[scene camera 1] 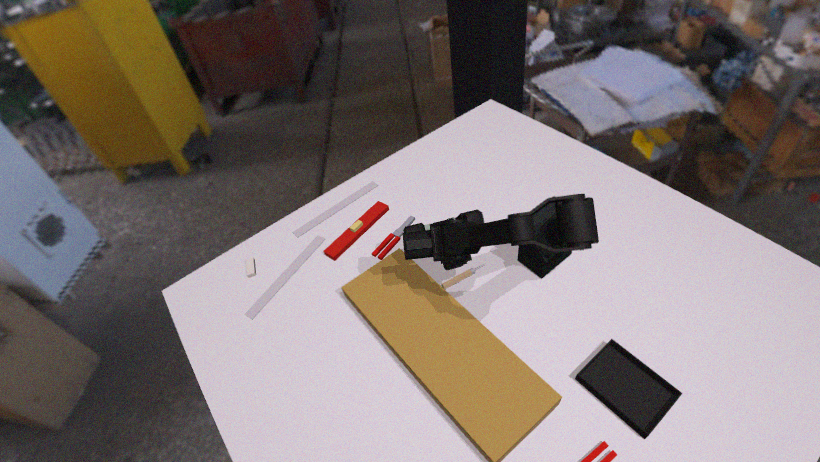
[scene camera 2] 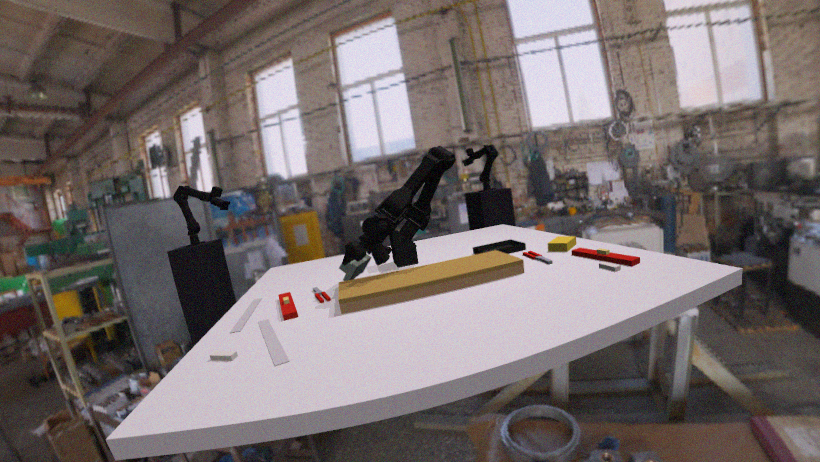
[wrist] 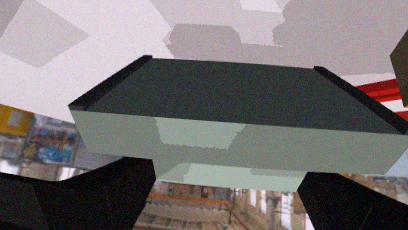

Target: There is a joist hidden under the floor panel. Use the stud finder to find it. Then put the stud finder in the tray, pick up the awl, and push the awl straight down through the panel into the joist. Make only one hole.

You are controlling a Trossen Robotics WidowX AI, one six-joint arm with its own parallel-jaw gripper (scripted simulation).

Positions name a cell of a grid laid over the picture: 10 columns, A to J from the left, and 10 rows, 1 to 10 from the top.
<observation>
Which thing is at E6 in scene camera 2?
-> My gripper.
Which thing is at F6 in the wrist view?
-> A stud finder.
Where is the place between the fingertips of my gripper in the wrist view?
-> F7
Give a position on a black tray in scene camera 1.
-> H9
</observation>
